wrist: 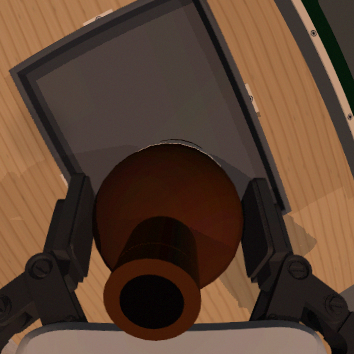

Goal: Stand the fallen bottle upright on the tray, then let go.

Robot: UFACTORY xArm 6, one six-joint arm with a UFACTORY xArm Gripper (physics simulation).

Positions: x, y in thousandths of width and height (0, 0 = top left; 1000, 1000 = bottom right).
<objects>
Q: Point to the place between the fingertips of my gripper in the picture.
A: At 476, 547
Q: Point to a brown bottle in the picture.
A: At 473, 623
</objects>
